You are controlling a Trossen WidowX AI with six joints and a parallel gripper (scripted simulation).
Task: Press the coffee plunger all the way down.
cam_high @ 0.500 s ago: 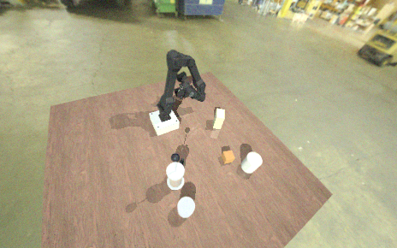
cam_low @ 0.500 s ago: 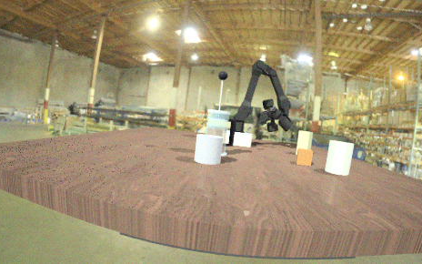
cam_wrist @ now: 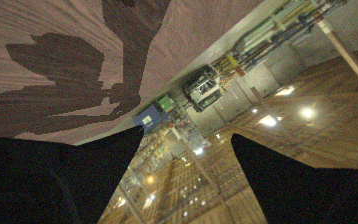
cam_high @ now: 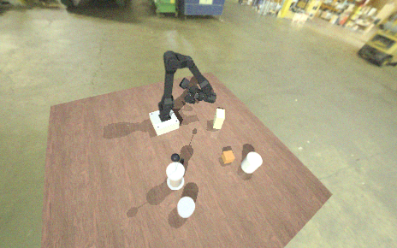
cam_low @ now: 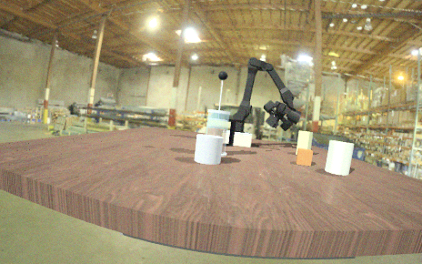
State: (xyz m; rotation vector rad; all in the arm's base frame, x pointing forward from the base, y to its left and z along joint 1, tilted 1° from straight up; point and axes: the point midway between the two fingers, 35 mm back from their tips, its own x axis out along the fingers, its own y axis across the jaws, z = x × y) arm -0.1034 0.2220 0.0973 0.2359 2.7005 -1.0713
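The coffee press lies 500 mm ahead of my gripper tip, 300 mm to the right of it and 20 mm below it. The rest, counted from my gripper tip: white cylinder 620 mm ahead, 90 mm to the left, 110 mm below.
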